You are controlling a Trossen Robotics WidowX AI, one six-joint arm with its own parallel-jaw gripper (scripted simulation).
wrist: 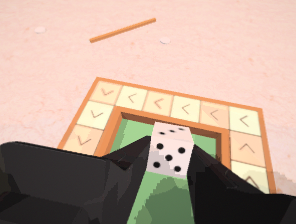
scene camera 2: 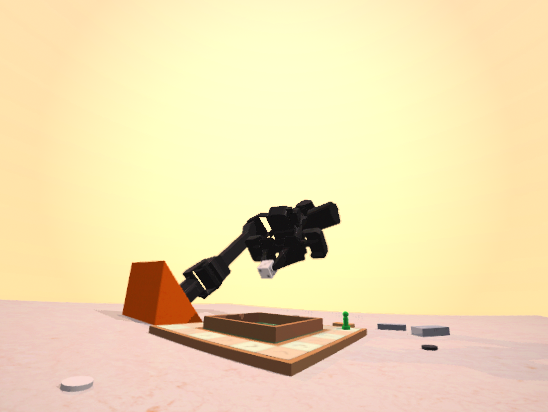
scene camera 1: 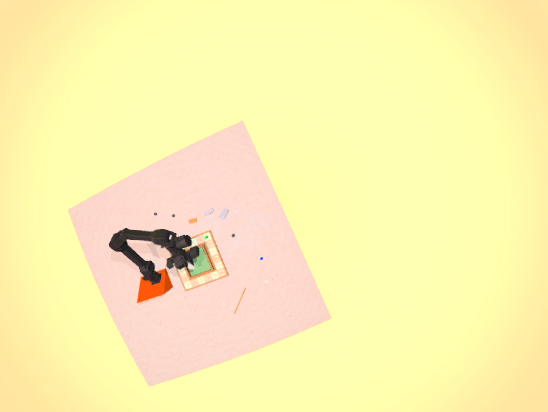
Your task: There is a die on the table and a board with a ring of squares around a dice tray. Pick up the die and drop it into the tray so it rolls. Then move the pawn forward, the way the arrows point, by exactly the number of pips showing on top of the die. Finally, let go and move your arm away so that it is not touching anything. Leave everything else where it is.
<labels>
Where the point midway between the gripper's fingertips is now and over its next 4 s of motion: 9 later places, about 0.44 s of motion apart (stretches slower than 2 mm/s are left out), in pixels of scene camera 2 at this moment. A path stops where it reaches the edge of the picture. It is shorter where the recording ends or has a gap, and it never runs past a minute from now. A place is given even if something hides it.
My gripper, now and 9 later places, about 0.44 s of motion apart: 267, 269; 267, 256; 264, 277; 294, 281; 332, 291; 344, 298; 346, 309; 346, 320; 345, 319; 345, 277
</labels>
